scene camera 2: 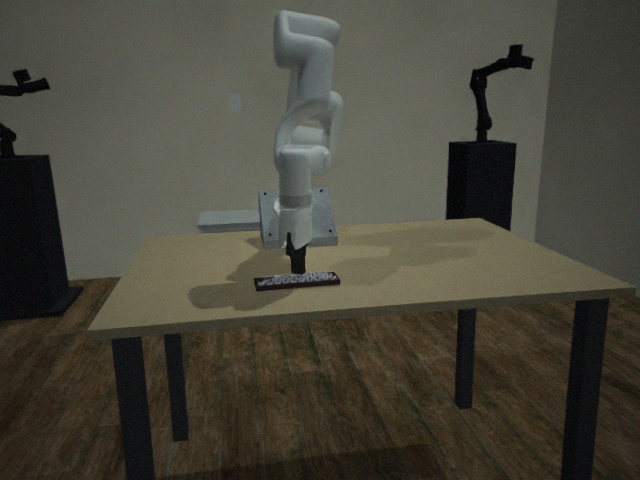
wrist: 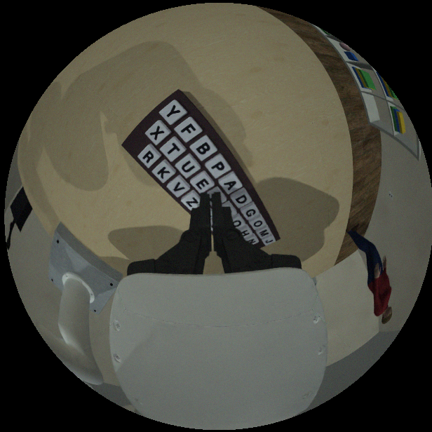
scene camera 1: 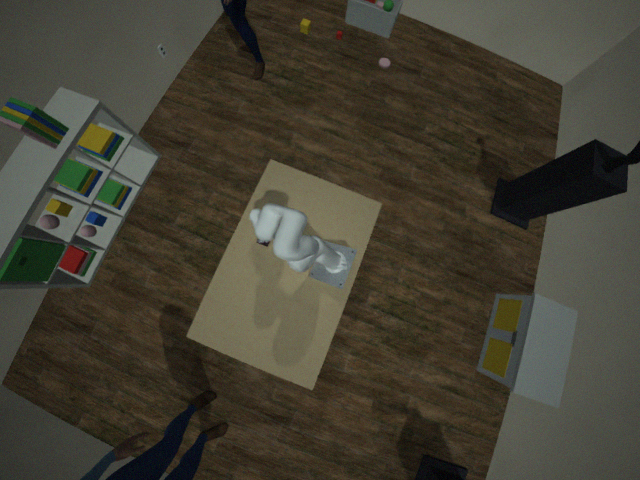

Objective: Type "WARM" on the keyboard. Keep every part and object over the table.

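Seen in the pictures: gripper, fingertip midpoint: (scene camera 2: pixel 298 273); arm's base at its link origin: (scene camera 1: pixel 335 262).
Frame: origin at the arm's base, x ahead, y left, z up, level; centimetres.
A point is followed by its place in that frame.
The dark maroon keyboard (scene camera 2: pixel 324 283) {x 48.5, y 2.4, z -9.6 cm} (wrist: pixel 145 131) lies flat on the table (scene camera 1: pixel 227 315) {x 46.2, y 52.5, z -10.3 cm} (scene camera 2: pixel 439 279) {x 49.6, y 31.5, z -10.3 cm} (wrist: pixel 295 125); a small bit of it shows beside the arm in scene camera 1. My gripper (scene camera 2: pixel 298 271) {x 44.9, y -3.6, z -7.7 cm} (wrist: pixel 210 205) is shut and empty, pointing down over the middle of the keyboard, its tips by the key beside E (wrist: pixel 201 184). Whether the tips touch a key I cannot tell. In the wrist view the A key (wrist: pixel 229 184), the R key (wrist: pixel 147 156) and the M key (wrist: pixel 263 233) show. The W key does not show; the fingers cover that part.
The arm's grey base plate (scene camera 1: pixel 330 279) {x -1.0, y 10.0, z 0.6 cm} (scene camera 2: pixel 325 217) {x 4.0, y 10.1, z -2.7 cm} (wrist: pixel 105 283) is fixed near the table's far edge in scene camera 2. The keyboard lies close to the opposite edge. A shelf unit (scene camera 1: pixel 77 98), a black pedestal (scene camera 1: pixel 558 180) (scene camera 2: pixel 480 180) and people stand off the table.
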